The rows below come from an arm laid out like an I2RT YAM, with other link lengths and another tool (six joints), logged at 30 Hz.
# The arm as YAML. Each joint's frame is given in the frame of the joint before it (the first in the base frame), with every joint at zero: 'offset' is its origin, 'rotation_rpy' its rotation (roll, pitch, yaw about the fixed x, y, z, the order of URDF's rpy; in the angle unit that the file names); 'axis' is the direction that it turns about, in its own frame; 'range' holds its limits. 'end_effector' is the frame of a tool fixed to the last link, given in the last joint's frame.
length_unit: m
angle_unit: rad
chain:
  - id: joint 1
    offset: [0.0, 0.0, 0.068]
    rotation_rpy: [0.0, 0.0, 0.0]
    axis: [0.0, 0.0, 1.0]
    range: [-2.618, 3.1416]
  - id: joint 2
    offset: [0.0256, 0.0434, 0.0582]
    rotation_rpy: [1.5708, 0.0, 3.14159]
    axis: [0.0, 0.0, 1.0]
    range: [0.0, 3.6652]
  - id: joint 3
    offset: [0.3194, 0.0, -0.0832]
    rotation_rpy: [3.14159, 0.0, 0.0]
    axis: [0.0, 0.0, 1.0]
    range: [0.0, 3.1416]
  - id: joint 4
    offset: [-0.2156, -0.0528, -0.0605]
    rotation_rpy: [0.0, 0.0, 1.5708]
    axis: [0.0, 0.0, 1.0]
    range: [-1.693, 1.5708]
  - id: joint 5
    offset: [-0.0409, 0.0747, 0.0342]
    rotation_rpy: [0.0, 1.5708, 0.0]
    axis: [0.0, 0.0, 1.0]
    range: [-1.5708, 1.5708]
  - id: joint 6
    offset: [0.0, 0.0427, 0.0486]
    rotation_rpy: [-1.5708, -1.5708, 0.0]
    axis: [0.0, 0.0, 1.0]
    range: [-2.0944, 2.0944]
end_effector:
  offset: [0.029, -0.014, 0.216]
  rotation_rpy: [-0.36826, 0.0, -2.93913]
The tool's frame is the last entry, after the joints.
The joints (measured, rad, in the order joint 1, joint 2, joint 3, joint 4, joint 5, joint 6), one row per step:
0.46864 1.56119 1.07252 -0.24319 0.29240 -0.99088
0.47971 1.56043 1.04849 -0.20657 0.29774 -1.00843
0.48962 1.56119 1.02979 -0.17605 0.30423 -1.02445
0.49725 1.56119 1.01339 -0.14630 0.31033 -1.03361
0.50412 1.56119 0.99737 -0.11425 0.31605 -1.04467
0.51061 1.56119 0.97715 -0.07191 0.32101 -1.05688
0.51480 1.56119 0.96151 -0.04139 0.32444 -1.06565
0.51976 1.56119 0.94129 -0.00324 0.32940 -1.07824
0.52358 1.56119 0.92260 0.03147 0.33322 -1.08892
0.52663 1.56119 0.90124 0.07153 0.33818 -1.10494
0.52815 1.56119 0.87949 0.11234 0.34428 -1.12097
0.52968 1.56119 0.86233 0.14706 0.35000 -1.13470
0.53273 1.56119 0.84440 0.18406 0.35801 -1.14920
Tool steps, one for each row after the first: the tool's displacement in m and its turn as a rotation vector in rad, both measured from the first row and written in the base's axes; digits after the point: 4 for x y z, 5 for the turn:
0.0006 0.0045 -0.0012 -0.01057 -0.01469 0.01821
0.0013 0.0083 -0.0019 -0.02163 -0.02762 0.03323
0.0023 0.0113 -0.0017 -0.02608 -0.04199 0.04173
0.0039 0.0142 -0.0006 -0.03050 -0.05873 0.05072
0.0061 0.0175 0.0011 -0.03253 -0.08074 0.06020
0.0073 0.0196 0.0019 -0.03436 -0.09561 0.06651
0.0087 0.0217 0.0027 -0.03863 -0.11388 0.07439
0.0097 0.0233 0.0034 -0.04167 -0.12999 0.08077
0.0110 0.0244 0.0044 -0.04847 -0.14916 0.08826
0.0124 0.0244 0.0057 -0.05591 -0.16884 0.09299
0.0138 0.0245 0.0075 -0.06202 -0.18685 0.09652
0.0150 0.0248 0.0098 -0.06918 -0.20673 0.09973

